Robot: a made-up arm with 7 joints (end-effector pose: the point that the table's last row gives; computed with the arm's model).
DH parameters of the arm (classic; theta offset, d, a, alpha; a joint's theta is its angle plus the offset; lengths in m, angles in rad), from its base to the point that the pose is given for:
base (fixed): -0.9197 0 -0.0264 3.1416
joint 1: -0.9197 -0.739 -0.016 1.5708
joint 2: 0 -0.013 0.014 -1.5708
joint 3: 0 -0.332 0.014 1.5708
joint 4: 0 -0.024 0.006 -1.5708
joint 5: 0 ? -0.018 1.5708
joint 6: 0 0.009 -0.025 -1.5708
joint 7: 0 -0.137 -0.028 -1.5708
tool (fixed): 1.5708 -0.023 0 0
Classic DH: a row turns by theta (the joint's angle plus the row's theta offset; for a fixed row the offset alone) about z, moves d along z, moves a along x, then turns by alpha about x.
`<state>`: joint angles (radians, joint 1 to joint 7).
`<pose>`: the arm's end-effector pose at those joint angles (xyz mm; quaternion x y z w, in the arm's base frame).
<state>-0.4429 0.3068 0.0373 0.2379 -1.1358 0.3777 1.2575</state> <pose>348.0 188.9 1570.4 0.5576 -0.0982 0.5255 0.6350</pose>
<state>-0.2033 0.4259 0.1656 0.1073 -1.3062 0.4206 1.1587</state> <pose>402.7 96.8 1558.9 0.5783 -0.1245 0.4694 0.6555</pose>
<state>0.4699 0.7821 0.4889 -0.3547 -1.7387 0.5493 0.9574</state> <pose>442.8 -100.9 1494.0 0.5533 -0.1522 0.3480 0.7414</pose>
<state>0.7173 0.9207 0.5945 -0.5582 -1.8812 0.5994 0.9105</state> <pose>451.4 -150.4 1442.7 0.5382 -0.1225 0.3004 0.7779</pose>
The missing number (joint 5, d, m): -0.466
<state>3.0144 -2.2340 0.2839 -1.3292 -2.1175 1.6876 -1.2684</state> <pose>80.2 -176.6 151.0 -0.3704 0.0570 -0.7630 0.5266</pose>
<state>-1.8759 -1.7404 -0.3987 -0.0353 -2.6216 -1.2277 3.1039</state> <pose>287.3 -811.3 763.8 -0.7376 0.0646 -0.6015 0.3000</pose>
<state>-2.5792 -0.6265 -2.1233 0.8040 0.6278 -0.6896 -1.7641</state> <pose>392.1 -523.0 1273.0 0.6990 -0.3493 0.0367 0.6229</pose>
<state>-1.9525 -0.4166 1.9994 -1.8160 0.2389 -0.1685 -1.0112</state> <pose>-517.5 -9.9 925.4 -0.1373 -0.5461 0.8258 0.0295</pose>
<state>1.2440 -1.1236 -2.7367 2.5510 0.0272 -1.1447 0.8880</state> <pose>47.1 228.9 399.0 -0.2039 0.3656 0.5296 0.7378</pose>
